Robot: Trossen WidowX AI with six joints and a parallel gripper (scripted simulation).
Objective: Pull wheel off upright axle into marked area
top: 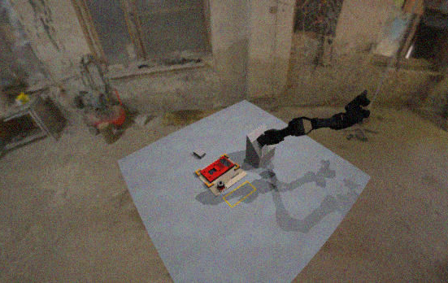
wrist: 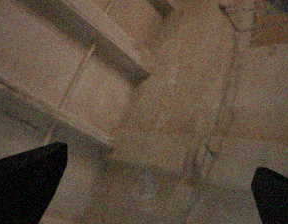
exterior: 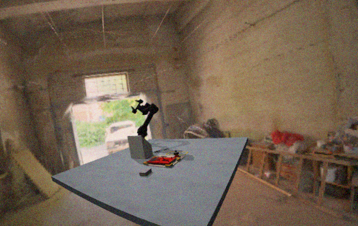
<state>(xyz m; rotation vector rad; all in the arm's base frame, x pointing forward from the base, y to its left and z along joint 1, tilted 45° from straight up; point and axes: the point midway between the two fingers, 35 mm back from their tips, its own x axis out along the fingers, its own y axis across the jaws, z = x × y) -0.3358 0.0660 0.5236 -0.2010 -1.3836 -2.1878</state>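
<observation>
Right now my gripper tip is 700 mm short of the dark wheel, 480 mm above it and 440 mm to the left of it.
</observation>
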